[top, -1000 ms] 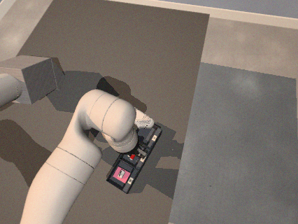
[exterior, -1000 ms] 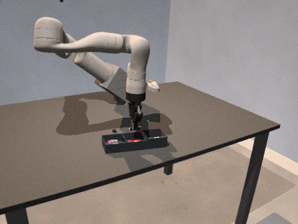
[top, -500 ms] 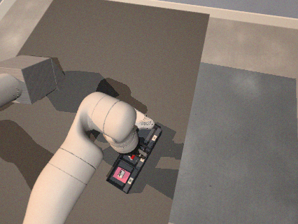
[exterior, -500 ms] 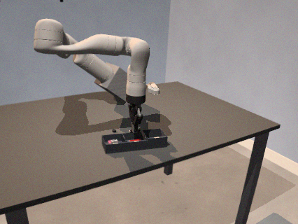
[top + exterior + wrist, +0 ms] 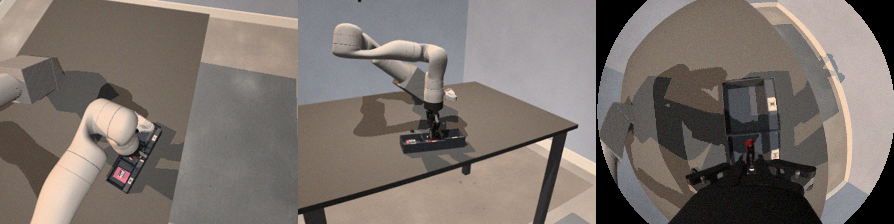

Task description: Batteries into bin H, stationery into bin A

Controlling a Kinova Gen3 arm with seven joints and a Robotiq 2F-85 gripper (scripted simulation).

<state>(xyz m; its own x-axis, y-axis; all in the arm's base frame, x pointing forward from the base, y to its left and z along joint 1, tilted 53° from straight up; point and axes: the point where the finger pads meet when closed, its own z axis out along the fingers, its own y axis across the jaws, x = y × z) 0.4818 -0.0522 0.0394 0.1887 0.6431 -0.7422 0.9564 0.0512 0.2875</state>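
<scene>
My hand is 1 cm short of the three joined bins and 3 cm above it. Round my hand: small white thing 2 cm behind, 8 cm to the right, 3 cm below; flat pink piece 2 cm behind, 8 cm to the right, 4 cm below; red battery 4 cm below.
</scene>
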